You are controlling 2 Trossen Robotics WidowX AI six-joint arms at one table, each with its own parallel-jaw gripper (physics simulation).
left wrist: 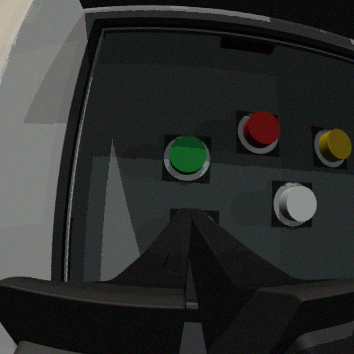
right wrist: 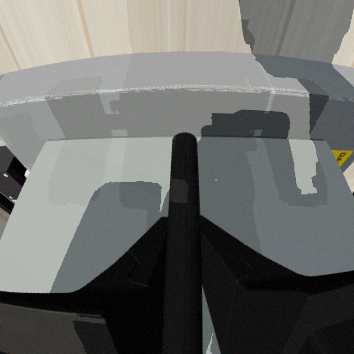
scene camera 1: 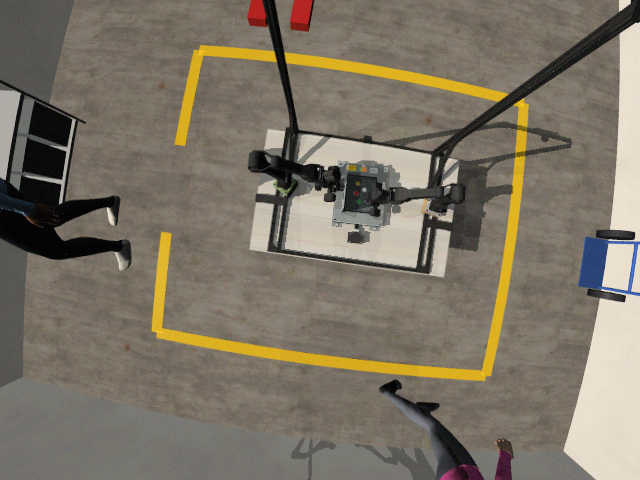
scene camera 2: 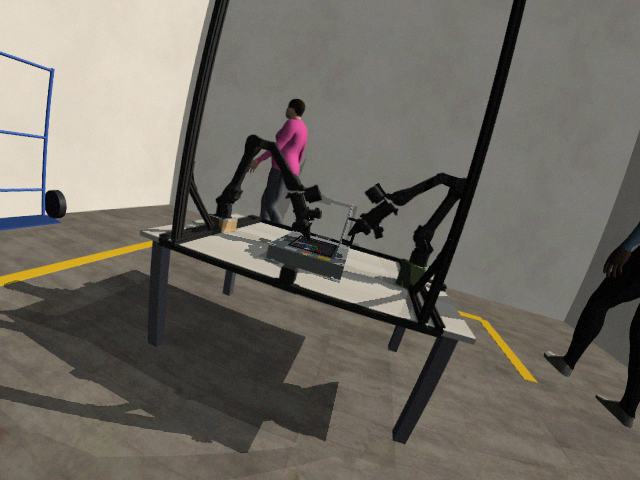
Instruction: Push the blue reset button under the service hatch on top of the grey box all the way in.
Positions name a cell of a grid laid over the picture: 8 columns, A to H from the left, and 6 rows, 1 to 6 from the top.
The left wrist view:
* my left gripper: E4
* service hatch: H1
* red button: F3
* yellow button: H3
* white button: G4
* green button: E3
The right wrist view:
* my right gripper: E4
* service hatch: B4
